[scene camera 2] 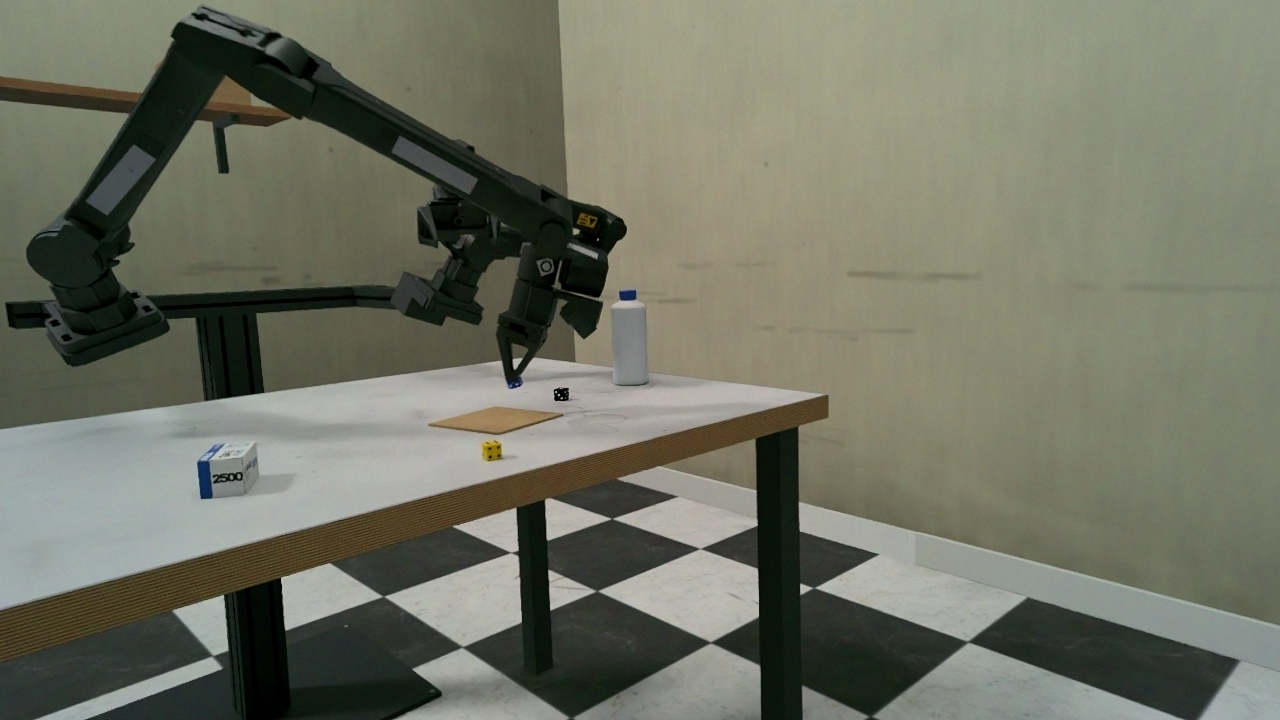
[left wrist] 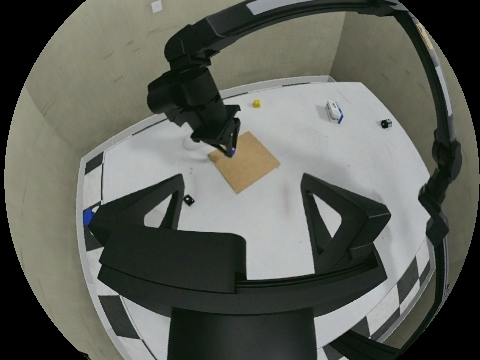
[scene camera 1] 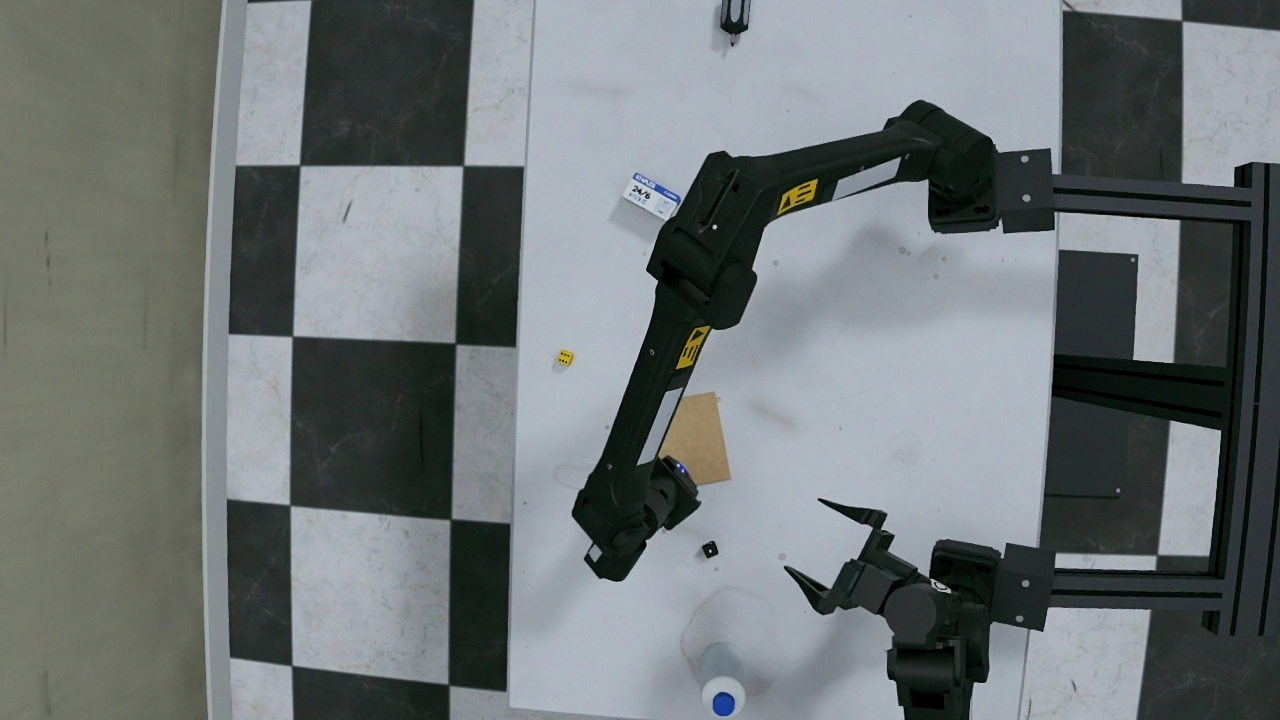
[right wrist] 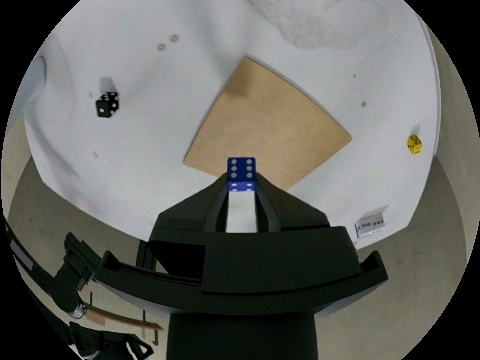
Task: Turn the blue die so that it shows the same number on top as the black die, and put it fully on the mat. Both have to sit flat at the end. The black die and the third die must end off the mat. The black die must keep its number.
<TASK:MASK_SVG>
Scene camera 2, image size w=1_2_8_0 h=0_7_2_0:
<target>my left gripper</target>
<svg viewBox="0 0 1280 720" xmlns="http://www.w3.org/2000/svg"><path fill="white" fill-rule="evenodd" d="M417 208L417 230L420 244L438 248L438 242L459 241L461 235L484 234L486 236L488 234L488 227L489 242L493 246L497 246L497 243L500 241L501 222L496 217L466 200L427 201L427 206Z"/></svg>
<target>my right gripper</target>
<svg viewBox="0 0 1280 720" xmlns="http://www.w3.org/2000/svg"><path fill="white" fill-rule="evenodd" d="M520 278L515 281L508 311L498 315L497 324L499 326L497 326L495 333L504 380L514 383L517 377L521 375L520 373L524 371L545 343L548 335L546 334L547 329L551 325L543 326L523 320L531 287L553 291L553 287L525 282ZM511 344L528 350L515 370L513 369Z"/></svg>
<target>tan mat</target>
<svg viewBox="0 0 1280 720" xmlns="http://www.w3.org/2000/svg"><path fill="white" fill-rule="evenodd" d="M563 414L495 406L429 423L428 426L499 436L562 417Z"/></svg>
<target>white bottle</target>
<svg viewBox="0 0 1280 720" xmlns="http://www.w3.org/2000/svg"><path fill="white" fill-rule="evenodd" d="M619 291L619 299L621 301L613 304L610 309L613 383L620 386L643 385L649 381L646 306L635 300L637 299L636 290Z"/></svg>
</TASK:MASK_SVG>
